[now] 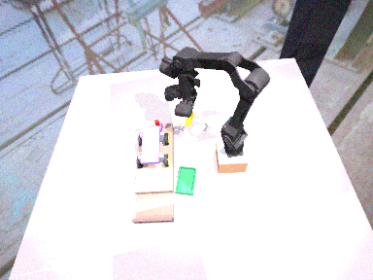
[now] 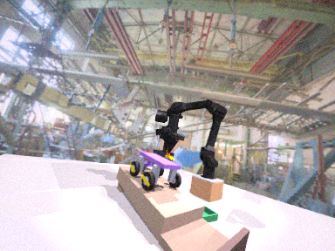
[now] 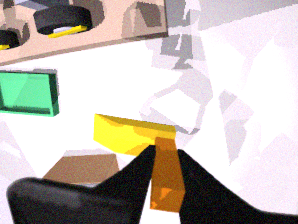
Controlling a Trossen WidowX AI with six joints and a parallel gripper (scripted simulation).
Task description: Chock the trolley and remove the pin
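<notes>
My gripper tip is 20 mm to the right of the yellow chock, 10 mm short of it and 10 mm above it. From my gripper tip the other things lie so: brown ramp: 170 mm ahead, 130 mm below, 120 mm to the left; then red-headed stop pin: 140 mm ahead, 40 mm below, 10 mm to the left; then purple trolley: 170 mm ahead, 110 mm to the left, 60 mm below.
</notes>
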